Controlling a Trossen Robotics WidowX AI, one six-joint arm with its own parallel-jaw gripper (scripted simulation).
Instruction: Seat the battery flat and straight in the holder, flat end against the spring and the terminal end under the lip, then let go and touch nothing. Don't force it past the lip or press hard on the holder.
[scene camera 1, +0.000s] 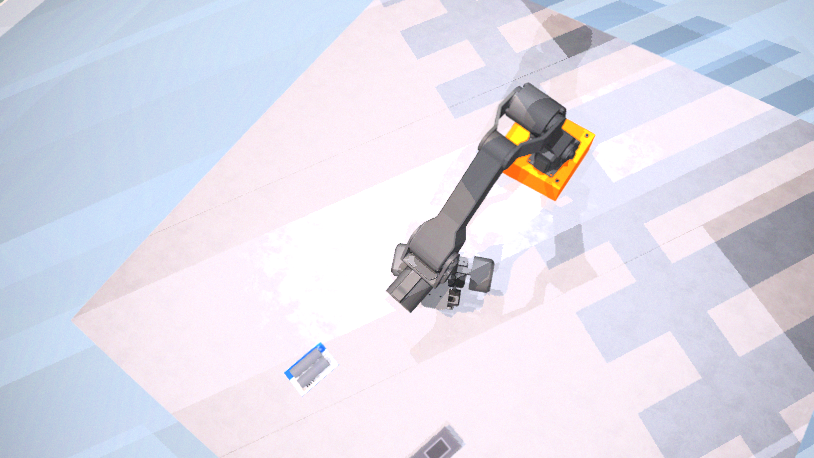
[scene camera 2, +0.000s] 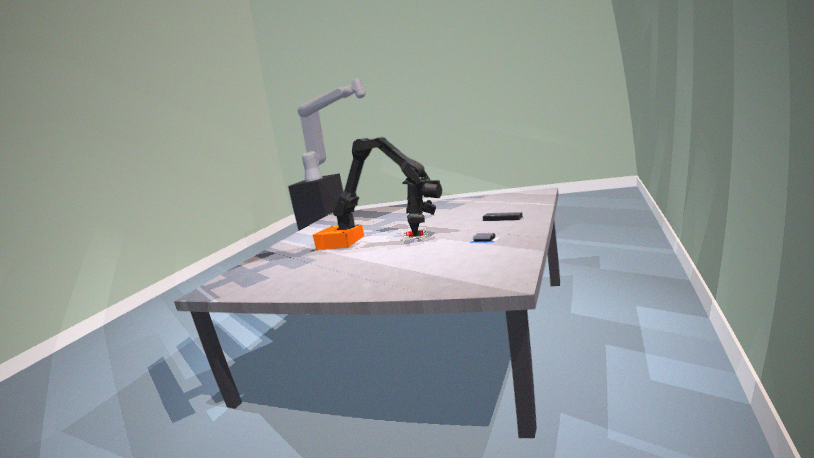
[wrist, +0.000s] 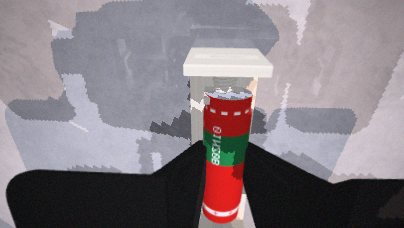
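Observation:
The gripper (scene camera 1: 445, 275) (wrist: 223, 149) shows in scene camera 1 and in the wrist view.

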